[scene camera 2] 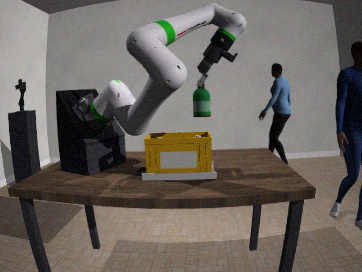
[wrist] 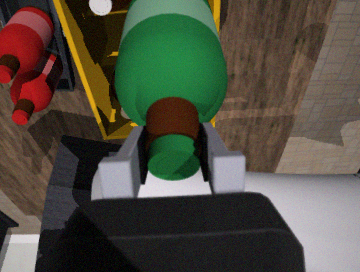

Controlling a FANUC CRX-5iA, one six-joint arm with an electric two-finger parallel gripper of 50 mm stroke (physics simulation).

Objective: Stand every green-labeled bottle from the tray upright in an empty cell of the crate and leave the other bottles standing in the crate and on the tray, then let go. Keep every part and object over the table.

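Places are measured from the arm's base along level axes (x ahead, y left, z up), in metres.
Pixels of known places: gripper, between the fingertips: [scene camera 2: 198, 86] [wrist: 173, 142]; arm's base, origin of its link: [scene camera 2: 93, 119].
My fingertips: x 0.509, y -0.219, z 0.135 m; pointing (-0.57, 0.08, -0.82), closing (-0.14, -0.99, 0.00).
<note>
Ahead of a thing's pixels: the offset from my fingertips to its top centre. "pt": to the spot under its first point. Level surfaces: height alone.
A green bottle with a pale label band @[dx +0.011, dy -0.002, dz +0.025 m] [scene camera 2: 202, 102] [wrist: 170, 65] hangs upright, high above the crate in the scene view. My gripper [scene camera 2: 202, 80] [wrist: 173, 142] is shut on its neck, just below the green cap. The yellow crate @[dx -0.088, dy +0.045, dz -0.209 m] [scene camera 2: 152, 160] [wrist: 82, 65] stands on the table; in the wrist view it lies below and behind the bottle, which hides much of its inside. A white-capped bottle @[dx +0.002, dy +0.080, dz -0.222 m] [wrist: 100, 6] shows in the crate. Two red bottles @[pt dx -0.049, dy +0.229, dz -0.279 m] [wrist: 25, 42] @[dx -0.151, dy +0.281, dz -0.225 m] [wrist: 32, 92] stand at the dark tray @[pt dx -0.196, dy +0.259, dz -0.379 m] [wrist: 64, 80], left of the crate in the wrist view.
A pale base strip @[pt dx -0.092, dy -0.059, dz -0.368 m] [scene camera 2: 180, 176] runs along the crate's foot on the wooden table @[dz -0.385 m] [scene camera 2: 260, 185]. The robot's dark pedestal [scene camera 2: 75, 145] stands at the table's left. Two people [scene camera 2: 281, 97] [scene camera 2: 350, 110] are at the right, beyond the table.
</note>
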